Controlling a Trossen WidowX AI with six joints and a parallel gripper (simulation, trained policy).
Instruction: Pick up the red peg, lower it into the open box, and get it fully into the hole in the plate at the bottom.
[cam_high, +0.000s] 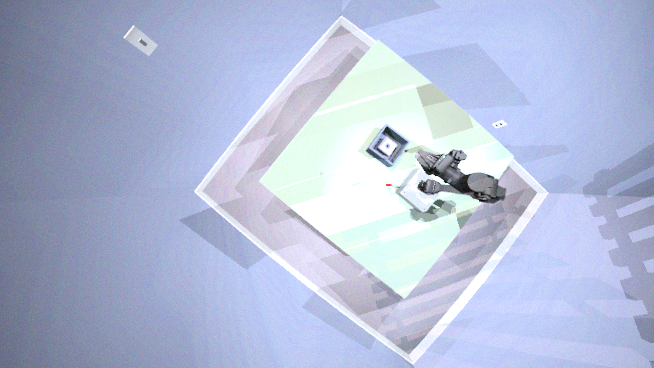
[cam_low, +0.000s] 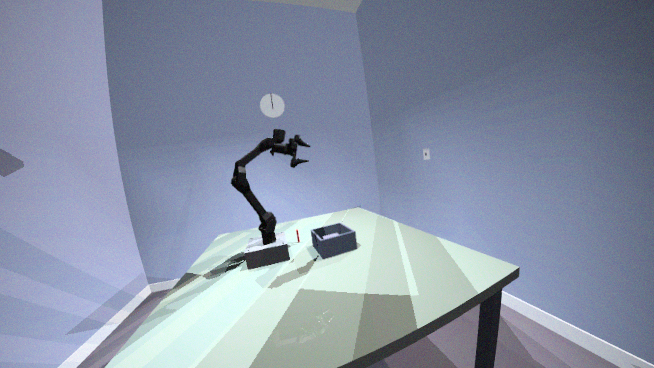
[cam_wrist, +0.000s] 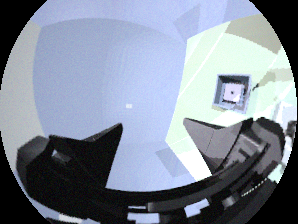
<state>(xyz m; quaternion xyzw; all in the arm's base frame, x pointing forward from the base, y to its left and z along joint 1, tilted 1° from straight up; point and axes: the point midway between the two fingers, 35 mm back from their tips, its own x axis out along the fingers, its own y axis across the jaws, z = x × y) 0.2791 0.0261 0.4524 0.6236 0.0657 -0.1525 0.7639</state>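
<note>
My gripper tip is now 490 mm above the red peg, 130 mm past it and 70 mm to the right of it. The rest, counted from my gripper tip: plate (490 mm below, 140 mm to the right, 10 mm ahead); then box (500 mm below, 140 mm to the right, 10 mm ahead).
</note>
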